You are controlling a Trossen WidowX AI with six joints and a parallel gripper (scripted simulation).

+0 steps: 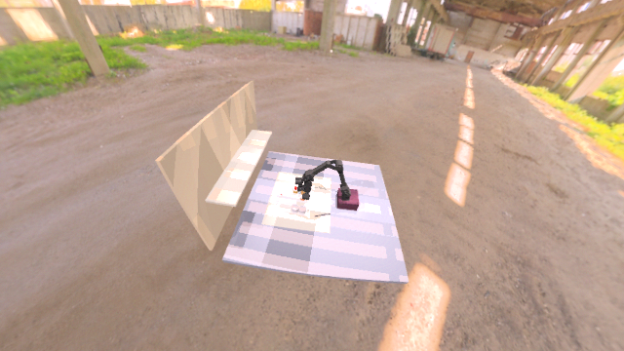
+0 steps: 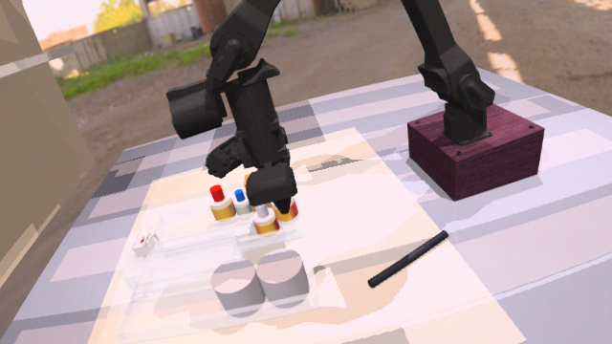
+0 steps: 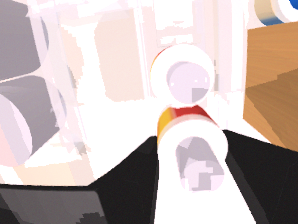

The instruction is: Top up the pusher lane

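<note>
Right now my gripper tip is 15 cm short of the clear lane, 3 cm above it and 2 cm to the right of it. The rest, counted from my gripper tip: white pusher plate: 14 cm ahead, 3 cm to the left; then black rod: 15 cm behind, 13 cm to the left, 5 cm below.
</note>
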